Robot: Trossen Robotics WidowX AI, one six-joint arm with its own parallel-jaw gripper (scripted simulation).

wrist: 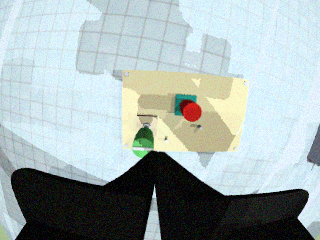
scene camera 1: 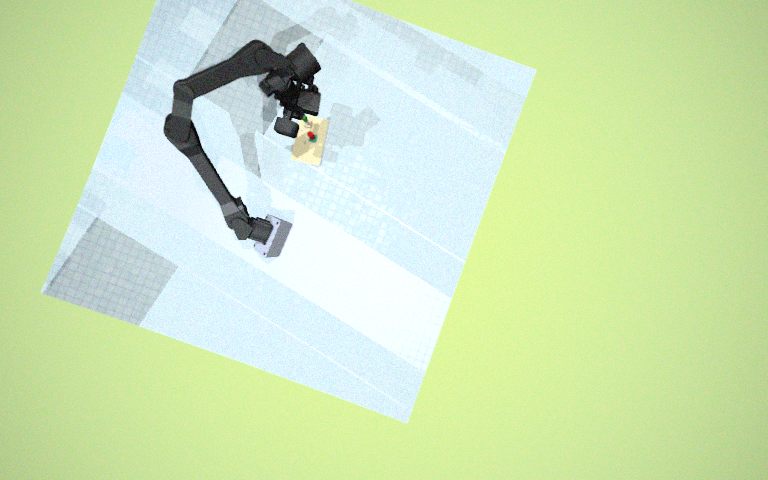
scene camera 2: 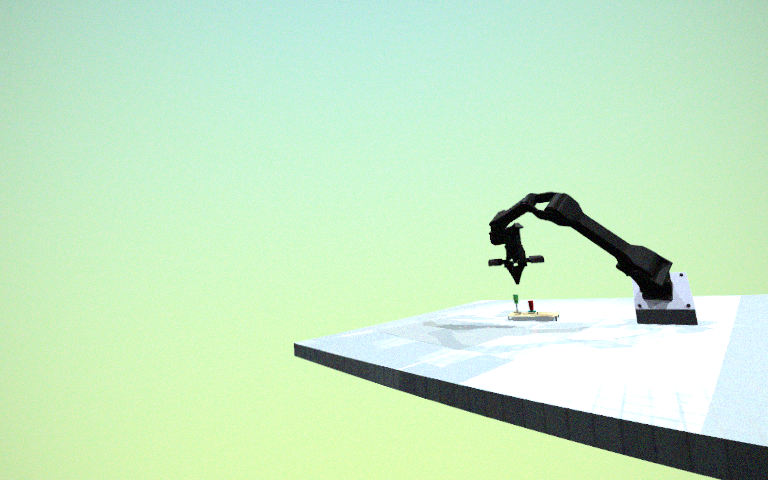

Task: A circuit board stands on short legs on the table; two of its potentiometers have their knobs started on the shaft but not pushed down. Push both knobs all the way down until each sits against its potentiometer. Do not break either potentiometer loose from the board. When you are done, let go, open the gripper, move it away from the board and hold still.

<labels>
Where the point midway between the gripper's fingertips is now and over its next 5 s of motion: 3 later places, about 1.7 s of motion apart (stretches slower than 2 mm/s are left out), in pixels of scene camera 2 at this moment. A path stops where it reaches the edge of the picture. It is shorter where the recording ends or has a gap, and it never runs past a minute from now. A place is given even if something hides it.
My gripper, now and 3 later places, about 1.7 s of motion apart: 517, 284; 514, 291; 515, 295; 516, 300
</labels>
